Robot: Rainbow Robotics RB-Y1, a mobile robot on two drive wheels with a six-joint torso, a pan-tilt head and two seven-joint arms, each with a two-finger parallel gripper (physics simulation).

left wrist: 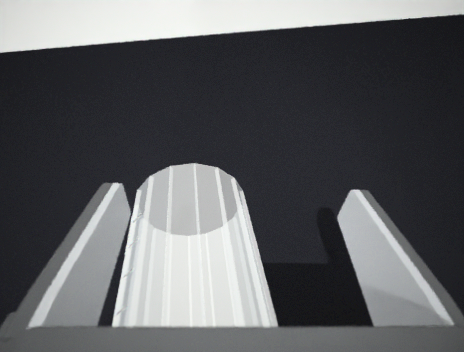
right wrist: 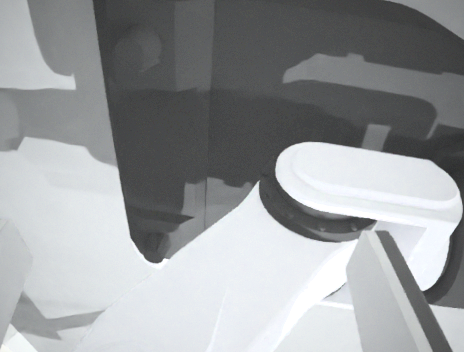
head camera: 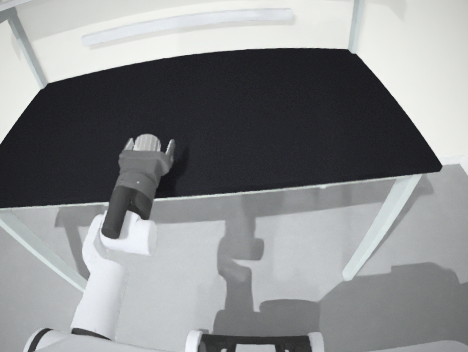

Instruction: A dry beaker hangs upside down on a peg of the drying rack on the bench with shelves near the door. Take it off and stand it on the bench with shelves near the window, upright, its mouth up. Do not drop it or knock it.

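Places are measured from the robot's base along level axes (x ahead, y left, z up), in metres.
Where they show: left gripper, between the fingertips: (left wrist: pixel 237 200) (head camera: pixel 151 141); right gripper, between the fingertips: (right wrist: pixel 187 246).
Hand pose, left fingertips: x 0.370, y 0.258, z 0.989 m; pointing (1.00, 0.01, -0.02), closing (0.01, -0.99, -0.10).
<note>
Each offset is from my left fingertips to the centre of the thing. "pt": to the spot under its first point. Level surfaces: height alone.
A clear, ribbed beaker @[dx -0.011, dy +0.025, dz -0.039 m] (head camera: pixel 147 143) (left wrist: pixel 192 270) is on the black bench top @[dz -0.074 m] (head camera: pixel 280 110) (left wrist: pixel 280 110), between the spread fingers of my left gripper (head camera: pixel 151 141) (left wrist: pixel 237 200). The left gripper is open and does not grip it. In the left wrist view the beaker is close to the finger at the picture's left, with a wider gap to the other finger. Its round far end shows; its near end is hidden by the gripper body, and I cannot tell which end is the mouth. My right gripper (right wrist: pixel 187 246) is open and empty. The drying rack does not show.
A long pale bar (head camera: pixel 190 22) runs along the wall behind the bench. Pale posts (head camera: pixel 30 55) (head camera: pixel 356 25) rise at its back corners, and a leg @[pt dx +0.020, dy -0.729, dz -0.436 m] (head camera: pixel 382 227) stands at the front right. White arm parts @[pt dx -0.520, dy -0.310, dz -0.598 m] (right wrist: pixel 240 260) fill much of the right wrist view.
</note>
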